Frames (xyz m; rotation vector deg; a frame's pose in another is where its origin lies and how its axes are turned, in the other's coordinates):
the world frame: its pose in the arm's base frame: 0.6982 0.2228 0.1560 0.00 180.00 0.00
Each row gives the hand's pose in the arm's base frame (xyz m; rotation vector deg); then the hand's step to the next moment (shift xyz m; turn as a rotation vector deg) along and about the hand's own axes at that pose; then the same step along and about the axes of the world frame.
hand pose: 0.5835 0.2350 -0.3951 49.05 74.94 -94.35
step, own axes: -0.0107 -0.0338 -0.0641 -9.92 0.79 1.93
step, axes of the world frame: 0.0259 0.0680 -0.0088 -4.77 0.00 -8.94
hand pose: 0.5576 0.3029 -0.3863 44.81 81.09 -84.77
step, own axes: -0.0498 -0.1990 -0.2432 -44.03 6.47 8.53
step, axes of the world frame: 0.1979 0.2320 -0.0908 -23.89 0.27 -38.50
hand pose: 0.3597 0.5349 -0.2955 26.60 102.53 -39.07
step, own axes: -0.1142 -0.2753 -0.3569 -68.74 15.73 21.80
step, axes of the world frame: 0.3921 0.0275 -0.2484 -46.91 -0.87 -56.98
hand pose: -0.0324 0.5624 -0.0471 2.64 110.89 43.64
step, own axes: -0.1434 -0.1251 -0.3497 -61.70 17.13 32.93
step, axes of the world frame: 0.1822 -0.3207 -0.1498 -52.24 8.14 -48.88
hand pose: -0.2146 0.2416 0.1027 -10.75 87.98 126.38
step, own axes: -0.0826 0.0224 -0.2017 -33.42 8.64 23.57
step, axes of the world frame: -0.0362 -0.2144 0.0267 -29.37 9.86 -28.06
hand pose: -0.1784 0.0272 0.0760 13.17 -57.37 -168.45
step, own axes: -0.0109 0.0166 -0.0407 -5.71 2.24 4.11
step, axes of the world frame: -0.0164 -0.0370 0.0203 -4.99 1.13 -5.33
